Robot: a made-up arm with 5 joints. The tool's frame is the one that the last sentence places. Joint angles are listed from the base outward.
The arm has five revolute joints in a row. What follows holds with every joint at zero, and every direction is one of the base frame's.
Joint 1 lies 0.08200 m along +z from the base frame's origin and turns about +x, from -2.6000 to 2.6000 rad.
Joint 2 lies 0.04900 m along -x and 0.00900 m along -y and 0.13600 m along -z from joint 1 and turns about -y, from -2.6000 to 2.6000 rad.
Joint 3 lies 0.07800 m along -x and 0.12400 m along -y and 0.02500 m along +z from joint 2 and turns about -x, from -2.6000 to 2.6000 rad.
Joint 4 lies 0.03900 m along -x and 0.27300 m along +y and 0.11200 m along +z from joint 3 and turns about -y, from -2.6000 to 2.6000 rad.
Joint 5 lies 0.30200 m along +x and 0.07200 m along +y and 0.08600 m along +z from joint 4 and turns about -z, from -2.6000 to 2.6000 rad.
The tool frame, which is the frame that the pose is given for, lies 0.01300 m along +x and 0.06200 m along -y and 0.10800 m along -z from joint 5; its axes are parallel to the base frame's.
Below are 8 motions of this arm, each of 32 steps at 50 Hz.
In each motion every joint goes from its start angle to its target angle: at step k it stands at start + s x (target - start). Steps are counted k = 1, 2, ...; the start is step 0. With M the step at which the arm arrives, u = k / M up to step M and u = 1 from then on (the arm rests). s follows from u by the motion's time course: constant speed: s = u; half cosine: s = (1 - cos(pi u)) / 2; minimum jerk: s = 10 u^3 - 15 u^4 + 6 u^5.
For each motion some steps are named. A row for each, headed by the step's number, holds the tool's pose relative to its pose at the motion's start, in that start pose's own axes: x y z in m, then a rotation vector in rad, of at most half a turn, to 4 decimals.
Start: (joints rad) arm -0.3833 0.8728 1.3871 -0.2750 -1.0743
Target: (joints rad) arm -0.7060 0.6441 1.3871 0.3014 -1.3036
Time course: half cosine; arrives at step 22
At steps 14, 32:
14: 0.0103 0.0728 0.0821 -0.5636 -0.0560 0.3362
32: 0.0055 0.1265 0.0968 -0.7876 -0.0595 0.4900

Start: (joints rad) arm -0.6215 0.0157 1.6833 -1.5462 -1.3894
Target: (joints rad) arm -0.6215 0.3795 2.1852 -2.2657 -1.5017
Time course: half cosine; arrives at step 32
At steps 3, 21, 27, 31, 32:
3: -0.0009 -0.0035 -0.0035 0.0175 -0.0045 -0.0085
21: -0.0059 -0.0471 -0.1210 0.6399 -0.2549 -0.2205
27: 0.0083 -0.0367 -0.1463 0.8272 -0.3606 -0.2550
31: 0.0137 -0.0326 -0.1517 0.8790 -0.3923 -0.2625
32: 0.0139 -0.0324 -0.1520 0.8812 -0.3936 -0.2628

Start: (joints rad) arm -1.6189 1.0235 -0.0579 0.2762 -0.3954
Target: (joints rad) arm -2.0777 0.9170 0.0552 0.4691 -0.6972
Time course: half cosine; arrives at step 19
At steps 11, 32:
11: -0.0116 0.0740 -0.0146 -0.1430 0.0218 0.4868
32: -0.0345 0.1205 -0.0273 -0.2238 0.0375 0.7891

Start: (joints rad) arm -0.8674 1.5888 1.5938 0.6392 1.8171
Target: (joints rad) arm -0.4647 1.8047 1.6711 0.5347 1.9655
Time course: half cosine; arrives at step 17
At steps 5, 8, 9, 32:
5: -0.0048 0.0136 -0.0206 -0.0885 -0.0637 -0.0512
8: -0.0083 0.0269 -0.0495 -0.1996 -0.1518 -0.1135
9: -0.0088 0.0305 -0.0605 -0.2389 -0.1854 -0.1349
32: -0.0053 0.0379 -0.1167 -0.4251 -0.3633 -0.2313

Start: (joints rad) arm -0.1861 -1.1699 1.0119 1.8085 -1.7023
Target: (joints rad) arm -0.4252 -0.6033 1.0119 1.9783 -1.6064
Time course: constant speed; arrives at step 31
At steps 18, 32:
18: 0.0808 0.0586 -0.0307 -0.1392 0.3221 0.1132
32: 0.1393 0.1199 -0.0641 -0.2610 0.5233 0.2363

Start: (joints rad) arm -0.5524 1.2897 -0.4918 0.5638 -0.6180
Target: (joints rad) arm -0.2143 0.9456 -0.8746 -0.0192 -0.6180
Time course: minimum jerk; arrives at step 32
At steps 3, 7, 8, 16, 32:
3: 0.0001 -0.0017 -0.0015 0.0040 0.0036 -0.0045
7: 0.0005 -0.0173 -0.0153 0.0416 0.0358 -0.0465
8: 0.0002 -0.0242 -0.0215 0.0592 0.0500 -0.0655
16: -0.0221 -0.1007 -0.1005 0.3119 0.2005 -0.3112
32: -0.0770 -0.1516 -0.1832 0.6829 0.2889 -0.5914

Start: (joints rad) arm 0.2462 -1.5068 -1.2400 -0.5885 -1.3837
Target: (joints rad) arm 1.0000 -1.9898 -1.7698 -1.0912 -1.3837
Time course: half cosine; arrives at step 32
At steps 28, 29, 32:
28: 0.0848 -0.0116 -0.1411 1.3090 -0.3121 -0.0001
29: 0.0865 -0.0115 -0.1428 1.3291 -0.3179 -0.0027
32: 0.0886 -0.0114 -0.1450 1.3551 -0.3255 -0.0063

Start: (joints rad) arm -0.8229 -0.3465 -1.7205 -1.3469 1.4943
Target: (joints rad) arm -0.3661 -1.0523 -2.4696 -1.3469 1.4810
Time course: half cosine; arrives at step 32
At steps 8, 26, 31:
8: -0.0178 -0.0403 0.0519 0.0066 0.1418 0.1453
26: 0.1091 -0.2231 0.3204 0.1465 0.9070 0.8194
31: 0.1399 -0.2340 0.3407 0.1735 0.9904 0.8776

